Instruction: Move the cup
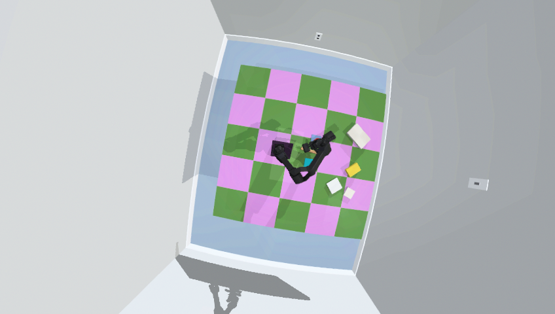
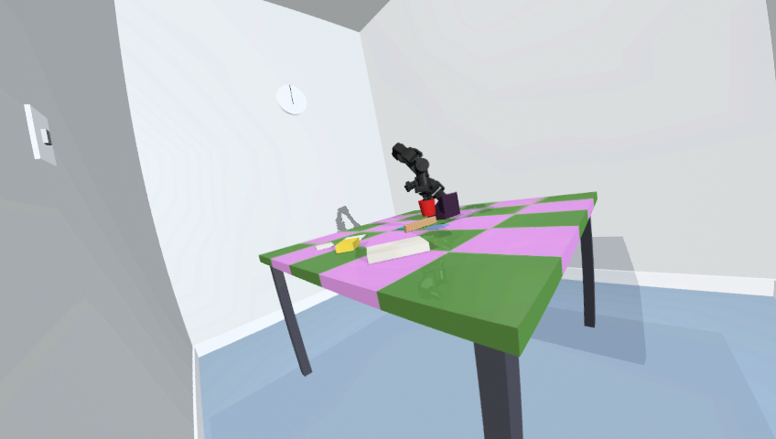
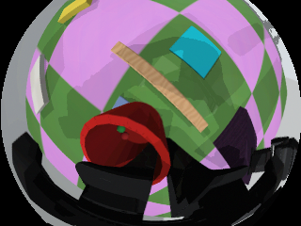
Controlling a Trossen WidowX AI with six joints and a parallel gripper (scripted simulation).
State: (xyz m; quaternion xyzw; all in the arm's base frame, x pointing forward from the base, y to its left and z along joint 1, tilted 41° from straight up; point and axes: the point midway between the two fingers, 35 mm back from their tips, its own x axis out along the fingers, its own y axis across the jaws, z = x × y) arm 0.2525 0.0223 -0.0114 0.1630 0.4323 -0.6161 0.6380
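The green marble is 4 cm ahead of my gripper tip, 2 cm to the left of it and 2 cm below it. Also, from my gripper tip: light blue pad 10 cm below, 5 cm to the left, 4 cm ahead; red cup 3 cm ahead, 1 cm to the left; wooden bar 9 cm below, 5 cm to the right, 2 cm ahead.
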